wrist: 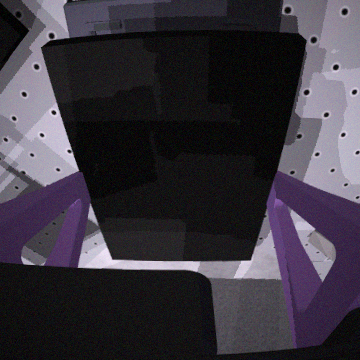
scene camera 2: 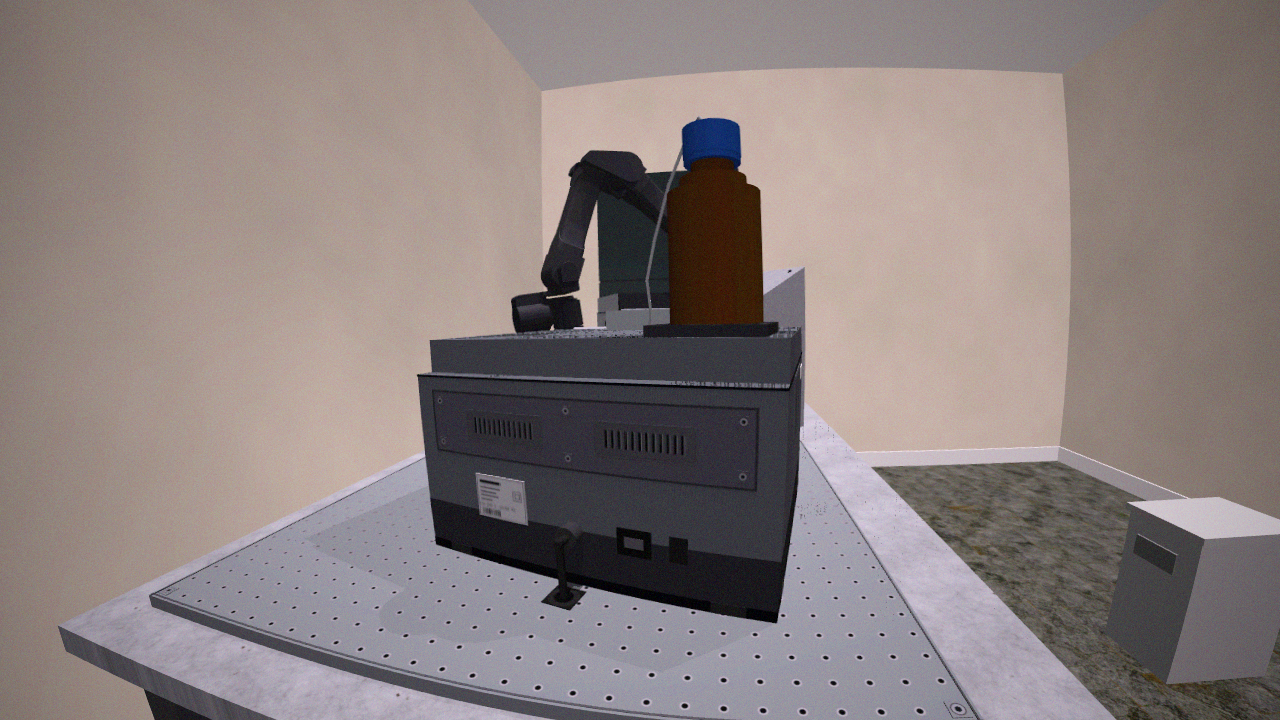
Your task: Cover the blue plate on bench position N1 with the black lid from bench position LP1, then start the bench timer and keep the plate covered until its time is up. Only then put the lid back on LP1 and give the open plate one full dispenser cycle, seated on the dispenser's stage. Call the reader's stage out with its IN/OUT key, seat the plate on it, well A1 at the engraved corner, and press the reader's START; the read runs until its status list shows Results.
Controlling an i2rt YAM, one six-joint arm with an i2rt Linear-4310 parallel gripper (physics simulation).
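Frame: origin at the arm's base, x ahead, y left, z up, level; metres.
Seen in the pictures: gripper, fingertip midpoint: [wrist: 177,180].
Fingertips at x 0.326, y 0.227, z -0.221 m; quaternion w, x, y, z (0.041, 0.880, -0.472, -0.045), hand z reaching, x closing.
Observation:
Pixels of each thing's top centre, then the offset from my fingertips to it. "spot": a spot on its surface instead. Level surfaces: height alone.
- black lid, top centre: [wrist: 176,188] dx +0.002, dy +0.001, dz +0.008 m
- dark grey holder, top centre: [wrist: 175,127] dx -0.011, dy -0.003, dz -0.064 m
- large grey instrument, surface spot: [scene camera 2: 608,358] spot: dx -0.120, dy +0.465, dz +0.135 m
- brown bottle with a blue cap, surface spot: [scene camera 2: 714,250] spot: dx -0.211, dy +0.473, dz +0.224 m
- perforated board, surface height: dz -0.076 m
- black corner, surface spot: [wrist: 7,37] spot: dx -0.008, dy +0.112, dz -0.054 m
The black lid [wrist: 180,150] fills the middle of the wrist view. My gripper [wrist: 177,180] is shut on it, with one purple finger at each long side. The lid hangs raised, in front of a dark grey holder [wrist: 172,17] that shows in part at the top of the wrist view. In the scene view, the dark arm [scene camera 2: 572,214] is bent down behind a large grey instrument [scene camera 2: 608,358], which hides the gripper and the lid. The blue plate, the timer and the reader's keys cannot be made out in either view.
A brown bottle with a blue cap [scene camera 2: 714,250] stands on top of the grey instrument, with a thin tube beside it. The perforated board [scene camera 2: 501,640] lies under the instrument. A black corner [wrist: 7,37] shows at the wrist view's upper left. A white box [scene camera 2: 1226,591] stands on the floor.

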